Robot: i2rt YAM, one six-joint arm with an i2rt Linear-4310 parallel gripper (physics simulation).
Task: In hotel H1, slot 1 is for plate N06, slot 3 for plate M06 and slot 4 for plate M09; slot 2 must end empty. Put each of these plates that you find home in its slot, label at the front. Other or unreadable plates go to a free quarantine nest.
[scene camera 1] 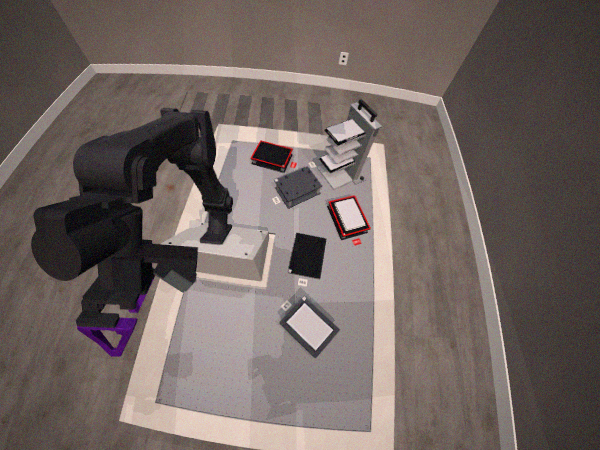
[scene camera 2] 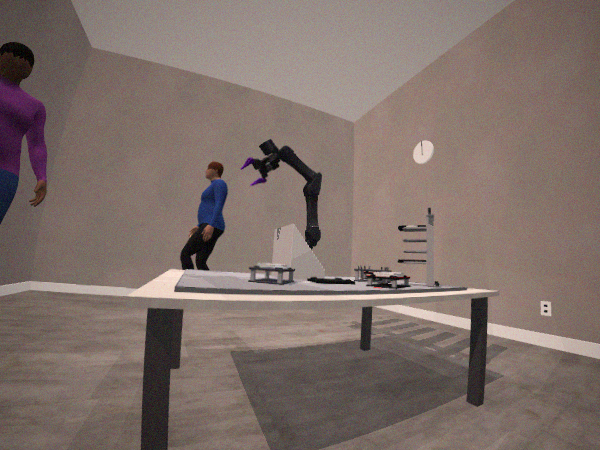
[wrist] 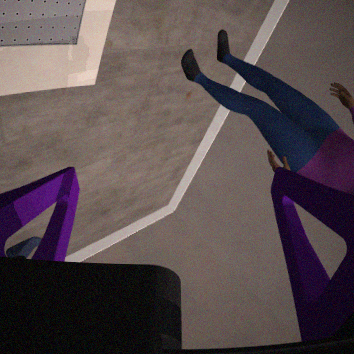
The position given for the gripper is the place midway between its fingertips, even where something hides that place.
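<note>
There's a white plate (scene camera 1: pixel 305 322), though in the wrist view the plate is out of frame. As for the gripper (scene camera 1: pixel 125 331), it's open and holds nothing, and the wrist view shows the gripper (wrist: pixel 174 177) too.
</note>
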